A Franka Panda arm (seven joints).
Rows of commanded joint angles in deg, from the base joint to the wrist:
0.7 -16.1 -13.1 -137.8 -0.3 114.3 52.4
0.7 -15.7 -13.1 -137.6 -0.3 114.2 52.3
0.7 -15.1 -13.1 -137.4 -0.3 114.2 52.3
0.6 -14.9 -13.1 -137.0 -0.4 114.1 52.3
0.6 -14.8 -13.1 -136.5 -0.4 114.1 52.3
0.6 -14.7 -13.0 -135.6 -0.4 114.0 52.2
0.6 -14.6 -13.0 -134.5 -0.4 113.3 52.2
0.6 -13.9 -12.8 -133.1 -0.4 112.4 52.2
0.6 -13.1 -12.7 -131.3 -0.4 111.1 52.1
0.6 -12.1 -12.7 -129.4 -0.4 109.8 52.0
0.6 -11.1 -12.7 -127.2 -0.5 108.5 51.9
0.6 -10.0 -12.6 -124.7 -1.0 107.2 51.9
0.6 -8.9 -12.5 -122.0 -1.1 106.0 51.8
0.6 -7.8 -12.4 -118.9 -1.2 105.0 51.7
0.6 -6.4 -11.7 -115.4 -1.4 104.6 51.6
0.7 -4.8 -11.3 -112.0 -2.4 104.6 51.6
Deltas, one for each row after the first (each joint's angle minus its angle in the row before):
0.0 0.4 0.0 0.2 0.0 -0.1 -0.1
0.0 0.6 0.0 0.2 0.0 0.0 0.0
-0.1 0.2 0.0 0.4 -0.1 -0.1 0.0
0.0 0.1 0.0 0.5 0.0 0.0 0.0
0.0 0.1 0.1 0.9 0.0 -0.1 -0.1
0.0 0.1 0.0 1.1 0.0 -0.7 0.0
0.0 0.7 0.2 1.4 0.0 -0.9 0.0
0.0 0.8 0.1 1.8 0.0 -1.3 -0.1
0.0 1.0 0.0 1.9 0.0 -1.3 -0.1
0.0 1.0 0.0 2.2 -0.1 -1.3 -0.1
0.0 1.1 0.1 2.5 -0.5 -1.3 0.0
0.0 1.1 0.1 2.7 -0.1 -1.2 -0.1
0.0 1.1 0.1 3.1 -0.1 -1.0 -0.1
0.0 1.4 0.7 3.5 -0.2 -0.4 -0.1
0.1 1.6 0.4 3.4 -1.0 0.0 0.0

